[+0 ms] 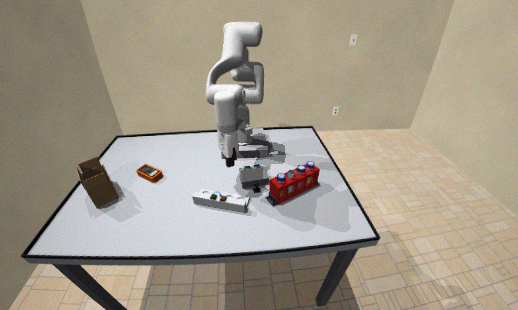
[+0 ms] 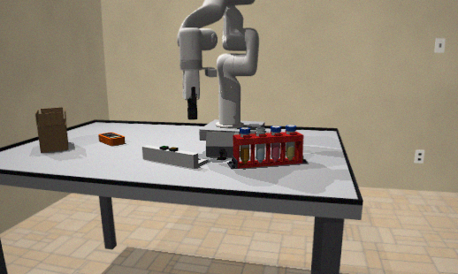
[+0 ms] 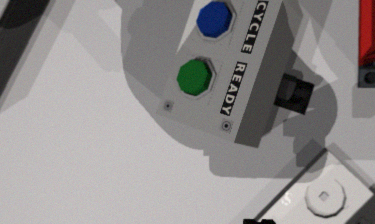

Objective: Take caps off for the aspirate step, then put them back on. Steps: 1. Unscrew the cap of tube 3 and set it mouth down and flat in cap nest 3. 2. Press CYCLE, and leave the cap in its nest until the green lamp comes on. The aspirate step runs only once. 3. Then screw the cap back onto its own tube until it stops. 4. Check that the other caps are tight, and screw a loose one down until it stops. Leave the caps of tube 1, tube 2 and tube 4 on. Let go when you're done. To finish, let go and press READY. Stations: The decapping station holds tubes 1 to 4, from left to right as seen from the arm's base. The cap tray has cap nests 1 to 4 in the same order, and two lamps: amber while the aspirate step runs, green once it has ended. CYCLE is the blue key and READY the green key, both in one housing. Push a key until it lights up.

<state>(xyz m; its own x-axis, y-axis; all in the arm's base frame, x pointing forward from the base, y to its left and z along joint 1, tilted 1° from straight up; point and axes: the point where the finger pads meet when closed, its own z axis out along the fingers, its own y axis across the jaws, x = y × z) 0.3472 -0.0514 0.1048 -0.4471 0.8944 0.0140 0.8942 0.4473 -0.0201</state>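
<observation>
My gripper is now 11 cm to the right of the blue key, 9 cm above it and 8 cm past it. The rest, counted from my hand: green key (9 cm below, 7 cm to the left, 7 cm behind); grey key housing (10 cm below, 9 cm to the left, 6 cm behind); orange device (41 cm to the right, 14 cm below, 13 cm behind).
</observation>
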